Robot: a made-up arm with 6 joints. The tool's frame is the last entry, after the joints. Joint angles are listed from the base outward. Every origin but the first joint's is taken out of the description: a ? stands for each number. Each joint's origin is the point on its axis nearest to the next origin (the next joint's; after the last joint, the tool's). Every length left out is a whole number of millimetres.
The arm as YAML. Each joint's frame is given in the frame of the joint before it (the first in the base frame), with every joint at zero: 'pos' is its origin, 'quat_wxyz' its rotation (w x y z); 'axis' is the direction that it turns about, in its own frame. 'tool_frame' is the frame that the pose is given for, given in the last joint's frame.
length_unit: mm
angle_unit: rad
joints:
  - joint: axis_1
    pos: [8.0, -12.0, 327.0]
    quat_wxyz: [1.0, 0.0, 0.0, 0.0]
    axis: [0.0, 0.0, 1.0]
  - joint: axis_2
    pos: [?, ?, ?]
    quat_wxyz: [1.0, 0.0, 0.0, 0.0]
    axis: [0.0, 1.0, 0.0]
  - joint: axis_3
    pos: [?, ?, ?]
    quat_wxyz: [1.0, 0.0, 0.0, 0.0]
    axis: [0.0, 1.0, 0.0]
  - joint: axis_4
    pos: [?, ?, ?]
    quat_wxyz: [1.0, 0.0, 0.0, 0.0]
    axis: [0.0, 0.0, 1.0]
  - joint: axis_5
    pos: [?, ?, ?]
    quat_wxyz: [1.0, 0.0, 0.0, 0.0]
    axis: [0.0, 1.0, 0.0]
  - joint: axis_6
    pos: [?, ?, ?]
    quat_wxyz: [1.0, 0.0, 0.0, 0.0]
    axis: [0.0, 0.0, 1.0]
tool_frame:
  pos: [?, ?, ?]
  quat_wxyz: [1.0, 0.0, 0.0, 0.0]
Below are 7 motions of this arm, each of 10 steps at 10 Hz.
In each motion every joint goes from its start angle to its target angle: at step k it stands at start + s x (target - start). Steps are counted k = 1, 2, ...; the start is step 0. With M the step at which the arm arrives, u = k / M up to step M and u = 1 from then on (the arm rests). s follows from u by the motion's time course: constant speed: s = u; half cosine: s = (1 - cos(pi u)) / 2; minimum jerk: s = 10 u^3 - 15 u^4 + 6 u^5.
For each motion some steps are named. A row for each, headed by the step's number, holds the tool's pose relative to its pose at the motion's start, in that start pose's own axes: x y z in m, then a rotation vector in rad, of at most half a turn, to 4 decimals.
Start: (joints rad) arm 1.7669 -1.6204 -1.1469 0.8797 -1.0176 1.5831
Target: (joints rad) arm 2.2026 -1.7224 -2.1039 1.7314 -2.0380 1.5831
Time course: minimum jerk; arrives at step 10
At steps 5, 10:
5: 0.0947 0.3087 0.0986 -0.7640 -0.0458 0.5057
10: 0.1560 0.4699 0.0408 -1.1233 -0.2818 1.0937

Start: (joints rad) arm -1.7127 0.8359 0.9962 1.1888 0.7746 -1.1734
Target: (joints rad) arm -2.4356 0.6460 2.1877 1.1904 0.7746 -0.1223
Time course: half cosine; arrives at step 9
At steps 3, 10:
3: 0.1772 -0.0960 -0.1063 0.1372 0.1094 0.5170
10: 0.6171 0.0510 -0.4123 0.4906 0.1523 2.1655

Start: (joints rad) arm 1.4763 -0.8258 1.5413 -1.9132 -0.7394 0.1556
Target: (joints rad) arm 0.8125 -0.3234 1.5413 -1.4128 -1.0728 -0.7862
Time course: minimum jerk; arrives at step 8
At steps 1, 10:
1: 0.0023 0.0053 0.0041 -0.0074 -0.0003 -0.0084
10: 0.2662 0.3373 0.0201 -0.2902 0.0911 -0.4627

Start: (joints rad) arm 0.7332 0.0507 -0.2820 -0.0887 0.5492 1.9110
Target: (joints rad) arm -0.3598 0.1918 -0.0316 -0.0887 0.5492 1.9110
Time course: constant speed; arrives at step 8
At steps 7, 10:
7: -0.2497 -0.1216 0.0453 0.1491 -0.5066 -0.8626
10: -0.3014 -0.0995 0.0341 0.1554 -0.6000 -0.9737

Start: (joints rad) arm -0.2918 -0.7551 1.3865 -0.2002 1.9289 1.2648
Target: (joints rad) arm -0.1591 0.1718 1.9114 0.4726 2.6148 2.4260
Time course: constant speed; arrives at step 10
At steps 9, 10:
9: 0.2087 0.0162 0.3590 1.9843 0.0549 0.3172
10: 0.2224 0.0072 0.3788 2.1995 -0.0662 0.2857

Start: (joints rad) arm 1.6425 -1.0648 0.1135 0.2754 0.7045 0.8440
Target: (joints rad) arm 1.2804 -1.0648 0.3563 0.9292 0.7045 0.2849
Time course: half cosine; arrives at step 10
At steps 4, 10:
4: 0.1400 0.0061 0.0422 -0.0258 0.1808 -0.1180
10: 0.3905 -0.0300 0.0860 -0.0868 0.4710 -0.2974

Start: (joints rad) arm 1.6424 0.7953 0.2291 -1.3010 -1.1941 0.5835
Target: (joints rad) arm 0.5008 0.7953 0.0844 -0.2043 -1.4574 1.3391
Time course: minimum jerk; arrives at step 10
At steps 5, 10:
5: -0.0722 -0.2771 -0.4005 0.3864 -0.0408 0.1506
10: -0.4044 -0.4155 -0.7067 0.5249 -0.2598 0.0918

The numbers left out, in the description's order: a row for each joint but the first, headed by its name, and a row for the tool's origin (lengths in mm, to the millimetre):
axis_2: 4.0 17.0 0.0
axis_3: 12.0 0.0 461.0
axis_4: 0.0 0.0 500.0
axis_5: -20.0 -37.0 0.0
axis_6: -21.0 0.0 240.0
tool: 19.0 -9.0 0.0

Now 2 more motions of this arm.
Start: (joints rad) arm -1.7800 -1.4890 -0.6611 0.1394 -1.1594 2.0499
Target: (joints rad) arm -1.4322 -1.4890 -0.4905 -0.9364 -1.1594 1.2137
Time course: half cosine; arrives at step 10
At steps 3, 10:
3: -0.0135 -0.0116 -0.0100 0.1131 0.1850 -0.3322
10: -0.1599 -0.0412 -0.1441 0.3841 1.0973 -1.4496

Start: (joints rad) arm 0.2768 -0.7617 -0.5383 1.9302 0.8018 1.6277
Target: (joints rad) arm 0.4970 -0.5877 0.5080 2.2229 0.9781 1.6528
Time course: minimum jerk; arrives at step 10
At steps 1, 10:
1: -0.0059 0.0032 -0.0029 -0.0041 -0.0039 0.0089
10: -0.5975 -0.0328 -0.4961 -0.5861 -0.2476 1.0641

